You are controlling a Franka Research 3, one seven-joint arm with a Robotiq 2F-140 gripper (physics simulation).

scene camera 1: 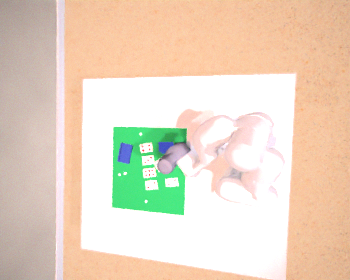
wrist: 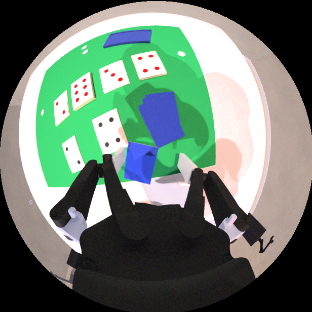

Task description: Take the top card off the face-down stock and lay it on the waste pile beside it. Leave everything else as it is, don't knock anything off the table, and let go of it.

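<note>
The face-down stock (wrist: 164,120) (scene camera 1: 165,146) is a slightly fanned blue pile on the green mat. A single blue face-down card (wrist: 141,162) lies near its lower corner, across the mat's near edge in the wrist view; whether it lies flat or tilted is hard to tell. A face-up card with four black pips (wrist: 109,131), seemingly the waste pile, is left of the stock. My gripper (wrist: 152,156) is open, with its fingertips on either side of the single card, the left one closer, holding nothing. In the scene view the arm hides the fingers, the single card and the black four.
Four face-up red piles stand in a row, including the red four (wrist: 149,65) (scene camera 1: 146,147) and red six (wrist: 82,91) (scene camera 1: 149,173). A black two (wrist: 73,154) (scene camera 1: 172,182), a blue block (wrist: 128,38) (scene camera 1: 125,153) and small white discs, one (wrist: 181,53) near the mat edge, are on the green mat (wrist: 65,82) (scene camera 1: 127,195).
</note>
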